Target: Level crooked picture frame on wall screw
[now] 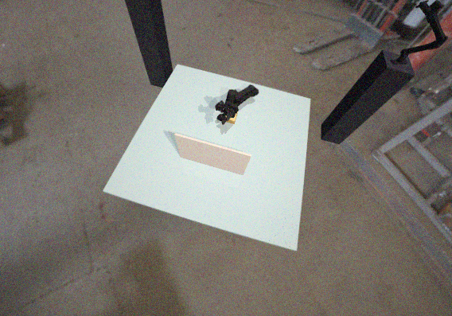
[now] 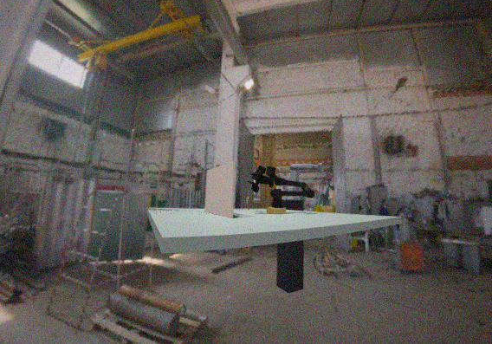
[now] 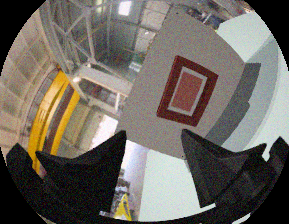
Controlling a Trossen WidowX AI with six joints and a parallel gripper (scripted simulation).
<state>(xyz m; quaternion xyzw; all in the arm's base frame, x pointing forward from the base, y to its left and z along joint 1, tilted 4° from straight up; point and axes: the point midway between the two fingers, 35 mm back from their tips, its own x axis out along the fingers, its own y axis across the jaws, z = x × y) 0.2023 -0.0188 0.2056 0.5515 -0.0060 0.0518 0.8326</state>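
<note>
Now: gripper tip 20 cm short of the picture frame, 3 cm to the left of it and 8 cm above it. Round my gripper tip: wall panel (21 cm ahead, 2 cm to the right, 9 cm below).
</note>
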